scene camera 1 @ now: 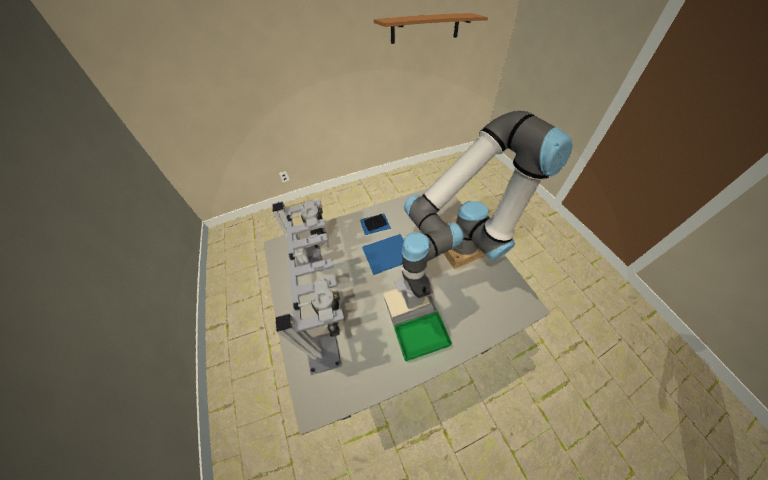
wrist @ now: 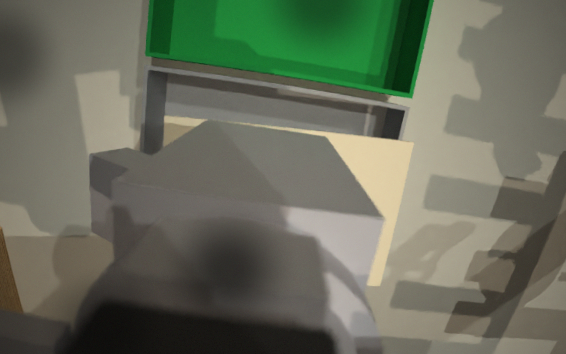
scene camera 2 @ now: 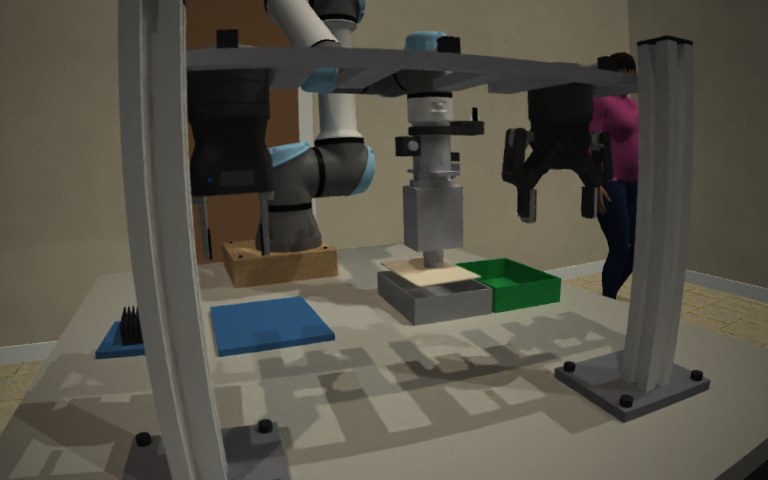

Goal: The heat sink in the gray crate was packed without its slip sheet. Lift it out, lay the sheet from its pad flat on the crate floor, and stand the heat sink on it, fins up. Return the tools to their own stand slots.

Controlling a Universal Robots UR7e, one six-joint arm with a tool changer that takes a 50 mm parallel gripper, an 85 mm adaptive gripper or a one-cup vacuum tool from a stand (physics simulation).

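Places are measured from the arm's base along level axes (x ahead, y left, z up), in metres.
Pixels of known places: arm's base, origin of the base link: [scene camera 1: 463, 241] [scene camera 2: 288, 245].
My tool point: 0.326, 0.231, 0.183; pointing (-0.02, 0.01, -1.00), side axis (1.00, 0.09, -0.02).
Observation:
Ahead of a thing's pixels: the offset from my tool point to its top centre, as dx, dy, dz. "*": to the spot under its first point.
The arm carries the grey vacuum tool @(* +0.012, -0.003, -0.170) [scene camera 2: 433, 264], whose cup is on the cream slip sheet @(+0.015, -0.014, -0.174) [scene camera 1: 395, 302] [scene camera 2: 404, 272] [wrist: 387, 165]. The sheet hangs about level over the gray crate @(-0.001, -0.003, -0.200) [scene camera 1: 414, 314] [scene camera 2: 453, 306] [wrist: 225, 102], a little above its rim; in the wrist view the tool's body hides much of the sheet and crate. The black heat sink @(+0.054, -0.480, -0.203) [scene camera 1: 374, 221] [scene camera 2: 130, 326] stands fins up on the small blue pad [scene camera 1: 377, 230] [scene camera 2: 109, 347]. The larger blue pad @(* +0.057, -0.284, -0.233) [scene camera 1: 382, 254] [scene camera 2: 271, 325] is bare.
A green crate @(-0.013, +0.139, -0.200) [scene camera 1: 423, 336] [scene camera 2: 526, 296] [wrist: 300, 45] stands beside the gray crate. The tool stand [scene camera 1: 292, 271] [scene camera 2: 659, 226] holds the parallel gripper [scene camera 2: 235, 226] and the adaptive gripper [scene camera 2: 559, 203]. The arm's wooden base [scene camera 1: 465, 259] [scene camera 2: 283, 268] is behind. A person [scene camera 2: 617, 147] stands beyond the table.

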